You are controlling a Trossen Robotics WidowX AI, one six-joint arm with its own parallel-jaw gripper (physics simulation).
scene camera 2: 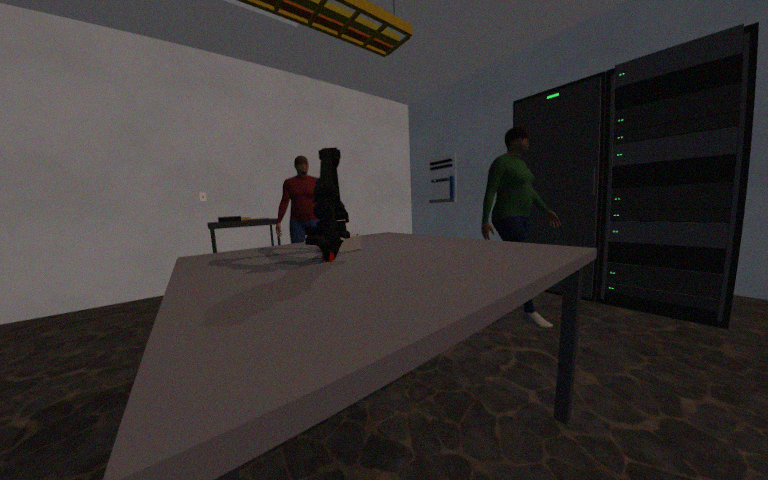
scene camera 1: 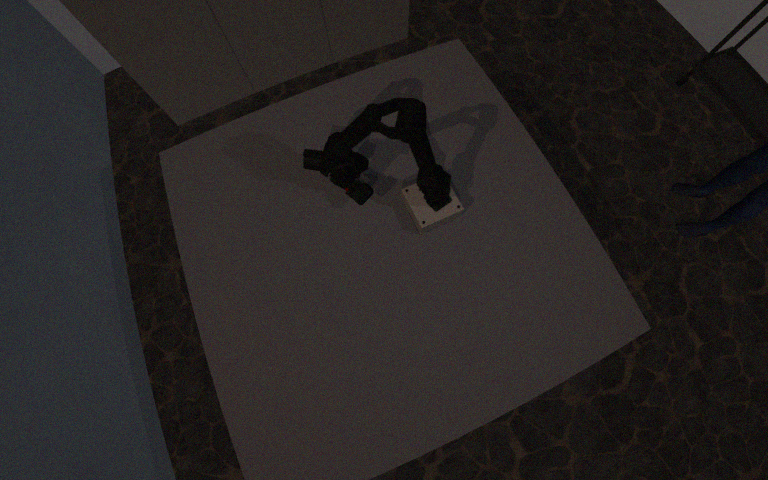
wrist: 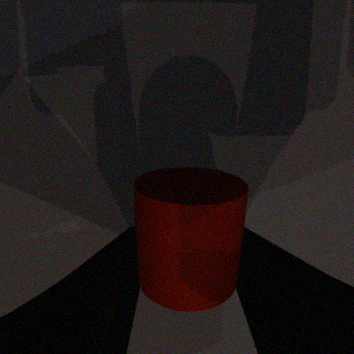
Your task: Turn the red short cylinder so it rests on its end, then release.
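The red short cylinder [scene camera 1: 347, 189] [scene camera 2: 331, 257] [wrist: 190, 255] is between the fingers at the table top. In the wrist view its curved side faces the camera and its dark flat end is at the upper side. It lies on its side, low at the table. My gripper [scene camera 2: 329, 255] [wrist: 185, 236] points down and is shut on the cylinder, with one black finger against its left side and one against its right. In scene camera 1 the wrist and gripper hide most of the cylinder, and a small red patch shows.
The arm's pale base plate [scene camera 1: 421, 217] [scene camera 2: 352, 243] stands on the grey table [scene camera 1: 396, 316] [scene camera 2: 339, 305], close to the gripper. The arm arches between the base and the gripper. Two people, a side table [scene camera 2: 243, 222] and server racks [scene camera 2: 676, 186] stand beyond the table.
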